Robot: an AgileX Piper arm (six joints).
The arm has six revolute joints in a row. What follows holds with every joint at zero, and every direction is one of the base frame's.
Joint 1 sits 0.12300 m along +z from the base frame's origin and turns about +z.
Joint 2 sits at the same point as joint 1 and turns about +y.
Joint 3 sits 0.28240 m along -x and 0.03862 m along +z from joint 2 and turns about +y.
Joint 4 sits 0.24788 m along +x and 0.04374 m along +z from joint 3 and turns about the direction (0.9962, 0, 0.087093).
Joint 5 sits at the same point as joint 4 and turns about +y.
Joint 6 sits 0.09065 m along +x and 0.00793 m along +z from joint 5 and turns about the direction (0.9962, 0, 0.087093).
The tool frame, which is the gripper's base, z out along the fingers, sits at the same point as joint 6; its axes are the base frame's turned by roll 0.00, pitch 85.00 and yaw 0.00 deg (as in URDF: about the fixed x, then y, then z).
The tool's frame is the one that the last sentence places.
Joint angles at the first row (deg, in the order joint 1, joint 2, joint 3, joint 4, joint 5, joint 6):
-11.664, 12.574, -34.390, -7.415, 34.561, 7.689
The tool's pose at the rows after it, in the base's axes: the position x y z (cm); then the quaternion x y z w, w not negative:
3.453 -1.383 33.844 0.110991 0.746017 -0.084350 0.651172
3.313 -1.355 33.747 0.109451 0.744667 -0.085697 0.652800
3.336 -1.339 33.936 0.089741 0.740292 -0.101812 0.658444
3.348 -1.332 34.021 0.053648 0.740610 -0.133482 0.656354
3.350 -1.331 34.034 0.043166 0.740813 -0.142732 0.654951
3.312 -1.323 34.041 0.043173 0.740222 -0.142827 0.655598
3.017 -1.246 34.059 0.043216 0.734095 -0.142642 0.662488
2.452 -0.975 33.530 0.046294 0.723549 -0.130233 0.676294
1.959 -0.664 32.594 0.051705 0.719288 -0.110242 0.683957
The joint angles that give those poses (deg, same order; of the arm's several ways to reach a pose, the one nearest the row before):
-11.668, 12.062, -33.468, -7.303, 34.560, 7.682
-11.659, 11.547, -33.224, -7.319, 34.561, 7.478
-11.661, 11.533, -33.226, -7.314, 33.364, 4.695
-11.662, 11.533, -33.224, -7.314, 32.816, -0.786
-11.661, 11.534, -33.224, -7.315, 32.733, -2.393
-11.663, 11.433, -33.226, -7.311, 32.735, -2.397
-11.660, 10.529, -33.074, -7.187, 32.436, -2.392
-11.665, 7.986, -31.633, -5.508, 31.712, -2.400
-11.666, 5.180, -29.690, -3.035, 31.844, -2.402

